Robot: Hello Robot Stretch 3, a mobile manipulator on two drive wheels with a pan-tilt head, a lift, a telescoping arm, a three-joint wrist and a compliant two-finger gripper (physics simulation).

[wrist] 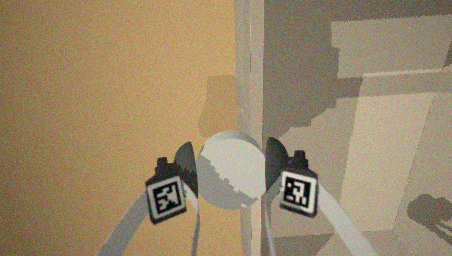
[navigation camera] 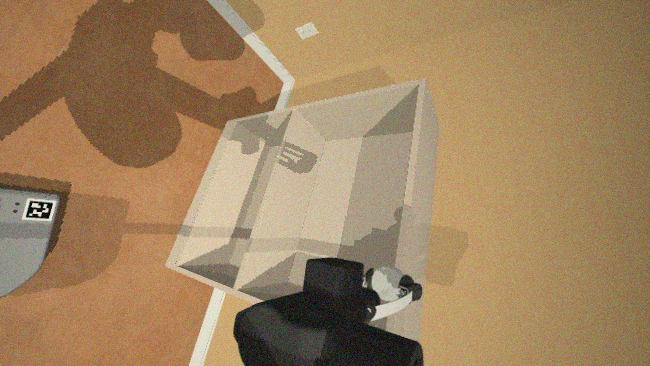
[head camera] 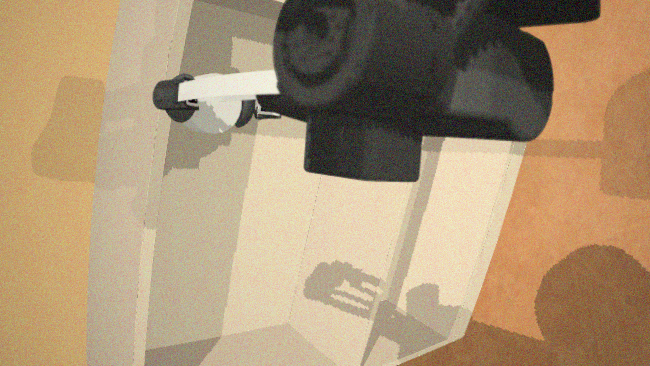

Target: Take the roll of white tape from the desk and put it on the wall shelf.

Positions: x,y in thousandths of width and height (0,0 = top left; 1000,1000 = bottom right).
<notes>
I see my gripper (head camera: 312,280), a roll of white tape (head camera: 327,321) and a beige wall shelf (head camera: 304,654).
The roll of white tape shows as well in the wrist view (wrist: 510,650) and in the navigation camera view (navigation camera: 598,758). My gripper is seen too in the wrist view (wrist: 512,619) and in the navigation camera view (navigation camera: 602,772). The beige wall shelf also shows in the navigation camera view (navigation camera: 573,545).
</notes>
